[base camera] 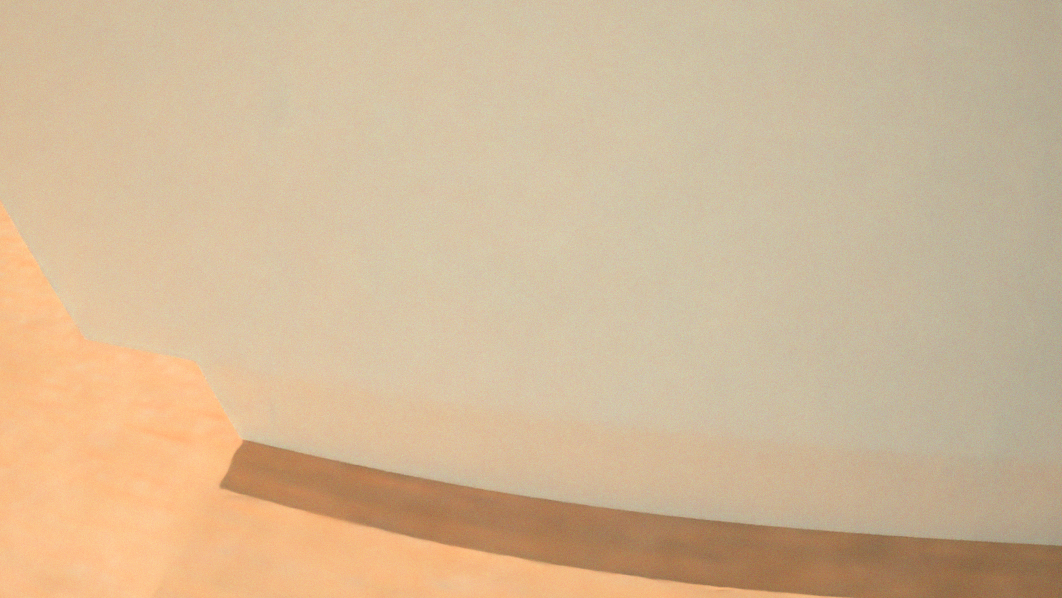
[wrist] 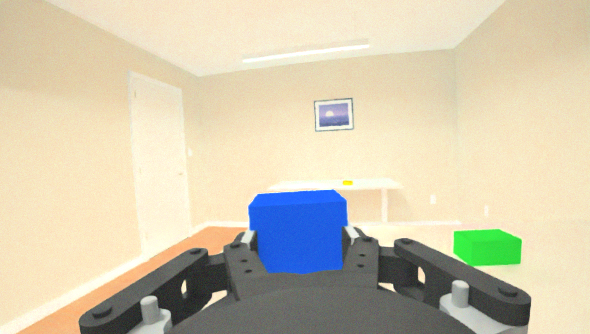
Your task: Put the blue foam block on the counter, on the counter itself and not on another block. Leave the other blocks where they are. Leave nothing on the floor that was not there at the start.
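Places are measured from the arm's base along level axes (x right, y ahead, z up), in millimetres.
Pixels of known places: gripper, fingertip midpoint: (wrist: 299, 236).
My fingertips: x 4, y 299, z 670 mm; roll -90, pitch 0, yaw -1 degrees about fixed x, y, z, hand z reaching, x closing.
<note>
Ahead of a thing's pixels: the offset from my fingertips to its middle. Level surfaces: height alone.
The blue foam block @(dx +0, dy +5, dz -18 mm) (wrist: 302, 235) is between the fingertips in the wrist view. My gripper (wrist: 299, 236) is shut on it and holds it level in front of the palm. The counter (base camera: 594, 222) (wrist: 555, 295) shows as a pale side with a recessed base in the base view, and as a pale top running behind the fingers and to the right in the wrist view. A green block @(dx +356, dy +242, dz -134 mm) (wrist: 487, 248) sits on the counter to the right of the blue block, apart from it. The gap between the blue block and the counter top is hidden by the gripper.
A white table @(dz -346 mm) (wrist: 372, 184) with a small yellow block (wrist: 347, 183) stands by the far wall. A white door (wrist: 161, 165) is at the left. Wooden floor @(dz -1066 mm) (base camera: 89, 460) (wrist: 220, 239) shows beside the counter. The counter's side fills most of the base view, very close.
</note>
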